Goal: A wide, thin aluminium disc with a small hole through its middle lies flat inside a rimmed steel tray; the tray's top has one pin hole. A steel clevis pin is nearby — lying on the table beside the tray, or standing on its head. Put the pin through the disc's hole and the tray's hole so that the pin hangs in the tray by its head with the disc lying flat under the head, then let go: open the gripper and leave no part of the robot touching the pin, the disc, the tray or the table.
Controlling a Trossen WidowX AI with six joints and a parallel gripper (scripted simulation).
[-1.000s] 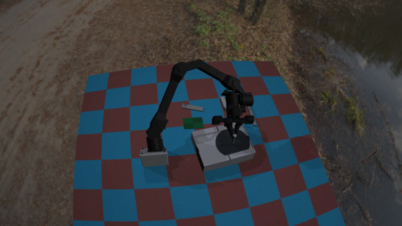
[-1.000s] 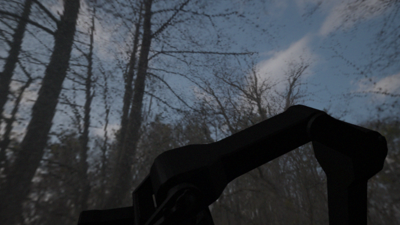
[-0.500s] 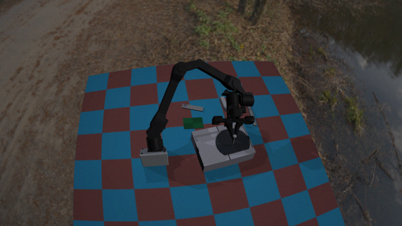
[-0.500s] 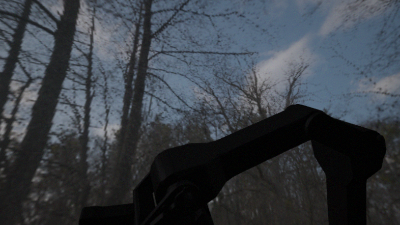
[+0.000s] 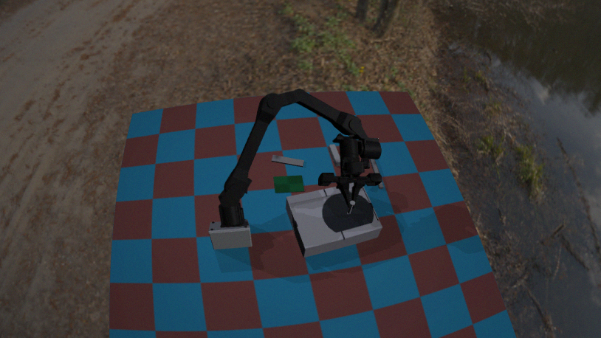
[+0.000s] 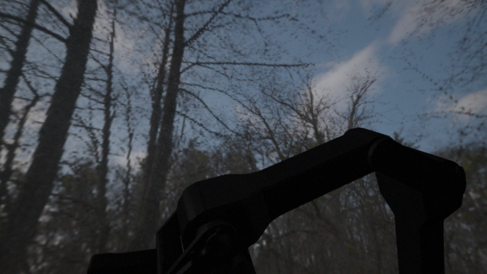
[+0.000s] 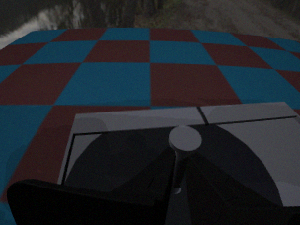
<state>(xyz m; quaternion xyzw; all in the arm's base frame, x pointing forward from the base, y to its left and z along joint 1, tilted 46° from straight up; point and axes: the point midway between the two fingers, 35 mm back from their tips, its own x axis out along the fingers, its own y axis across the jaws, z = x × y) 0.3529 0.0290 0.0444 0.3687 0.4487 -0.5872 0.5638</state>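
Right now the steel clevis pin is 1 cm below my gripper tip. From my gripper tip the other things lie so: steel tray (4 cm behind, 1 cm to the left, 5 cm below); then flat green piece (16 cm behind, 17 cm to the left, 9 cm below); then dark round disc (1 cm to the left, 3 cm below).
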